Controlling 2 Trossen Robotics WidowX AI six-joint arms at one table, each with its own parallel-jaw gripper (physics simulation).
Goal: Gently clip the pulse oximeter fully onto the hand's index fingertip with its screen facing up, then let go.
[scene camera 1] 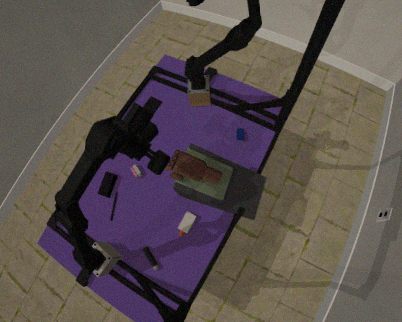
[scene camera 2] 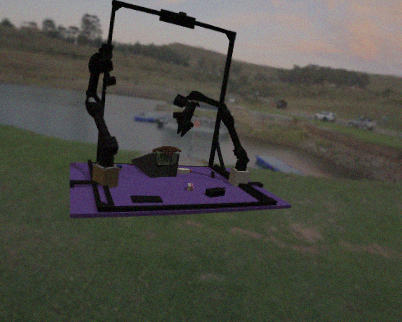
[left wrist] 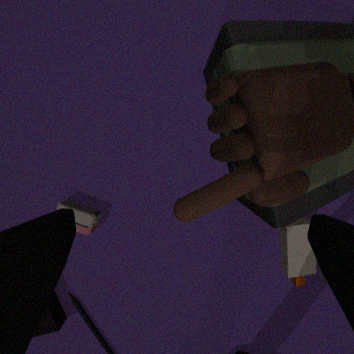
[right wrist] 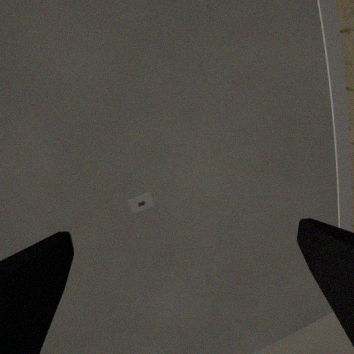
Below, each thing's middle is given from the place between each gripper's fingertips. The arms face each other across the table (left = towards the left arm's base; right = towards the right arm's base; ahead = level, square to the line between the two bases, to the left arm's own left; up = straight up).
Right now my left hand is 90 mm above the index finger (left wrist: pixel 237 182), 20 mm past it and 10 mm to the right of it. Also, from my left hand: dark plate (scene camera 1: pixel 245 188) (250 mm below, 220 mm behind, 60 mm to the right); white box with orange tip (left wrist: pixel 297 259) (280 mm below, 160 mm behind, 150 mm to the left); pulse oximeter (left wrist: pixel 85 217) (280 mm below, 150 mm ahead, 50 mm to the left).
My right hand is 470 mm to the right of the index finger, 400 mm above it and 170 mm past it. Also, from my right hand: dark plate: 560 mm below, 400 mm to the left, 360 mm behind; then white box with orange tip: 610 mm to the left, 590 mm below, 310 mm behind; then pulse oximeter: 590 mm below, 510 mm to the left, 10 mm ahead.
